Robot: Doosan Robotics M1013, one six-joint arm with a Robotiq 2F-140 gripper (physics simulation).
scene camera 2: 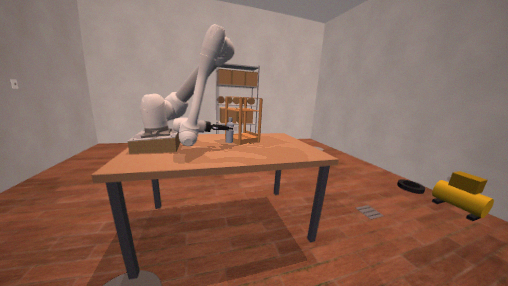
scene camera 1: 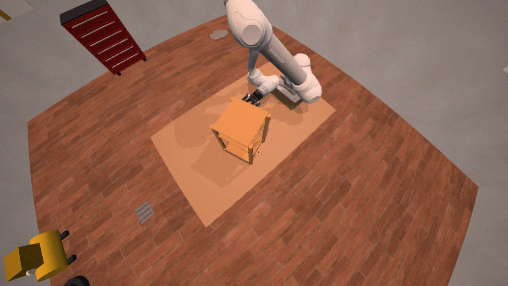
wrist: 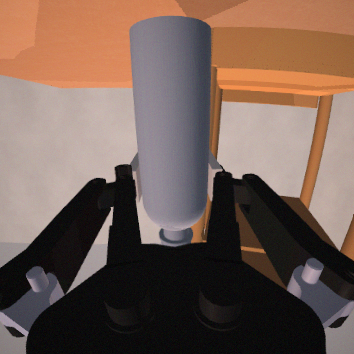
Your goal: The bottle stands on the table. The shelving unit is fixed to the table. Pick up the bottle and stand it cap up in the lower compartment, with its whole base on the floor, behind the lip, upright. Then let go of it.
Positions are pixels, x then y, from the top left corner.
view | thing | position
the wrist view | my gripper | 173, 160
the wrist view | blue-grey bottle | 170, 55
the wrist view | orange shelving unit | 285, 66
